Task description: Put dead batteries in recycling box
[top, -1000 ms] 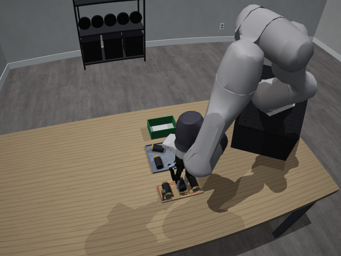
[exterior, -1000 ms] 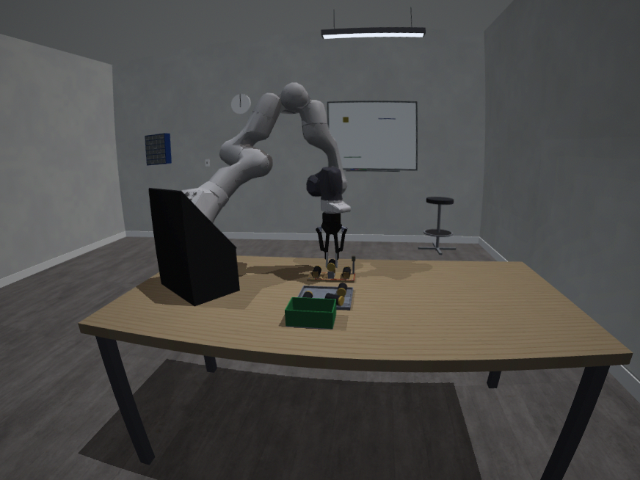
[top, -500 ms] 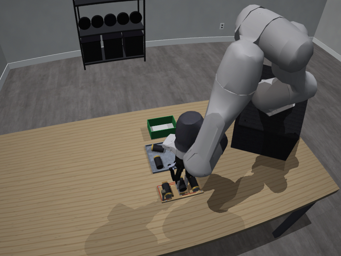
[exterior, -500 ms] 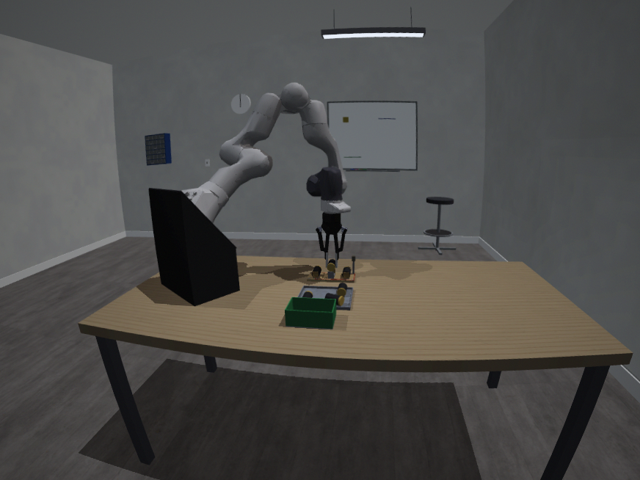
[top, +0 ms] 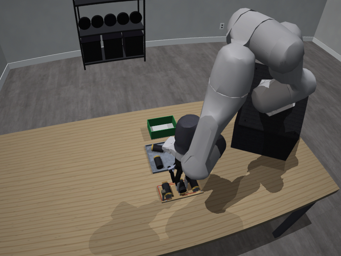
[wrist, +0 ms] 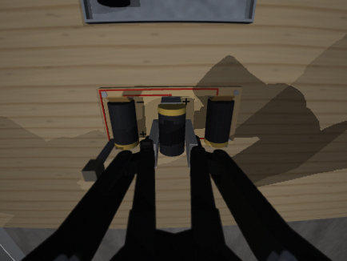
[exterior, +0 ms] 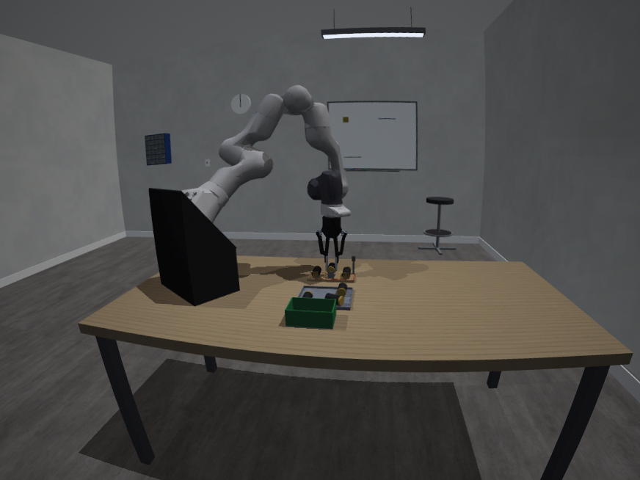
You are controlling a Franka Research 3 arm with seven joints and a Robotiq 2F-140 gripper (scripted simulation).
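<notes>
Right now my hand is 1 cm to the left of the wooden holder board and 6 cm above it. Round my hand: grey tray (6 cm ahead, 21 cm to the right, 6 cm below); bulb (8 cm ahead, 6 cm to the left, 1 cm above); thin post (8 cm ahead, 6 cm to the left, 3 cm below).
</notes>
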